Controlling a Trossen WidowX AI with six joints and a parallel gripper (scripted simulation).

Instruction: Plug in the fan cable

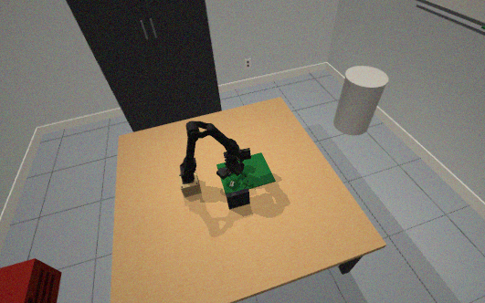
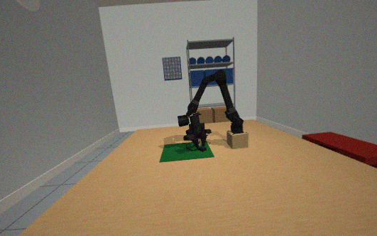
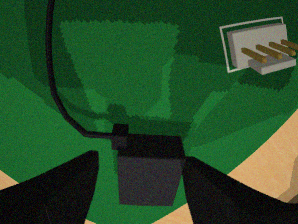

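The green board lies 9 cm ahead of my gripper tip, 1 cm to the right of it and 3 cm below it. Also, from my gripper tip: black fan: 1 cm ahead, 22 cm to the right, 4 cm above; black fan plug: 1 cm behind, 1 cm to the left; fan header: 8 cm to the right, 2 cm below.
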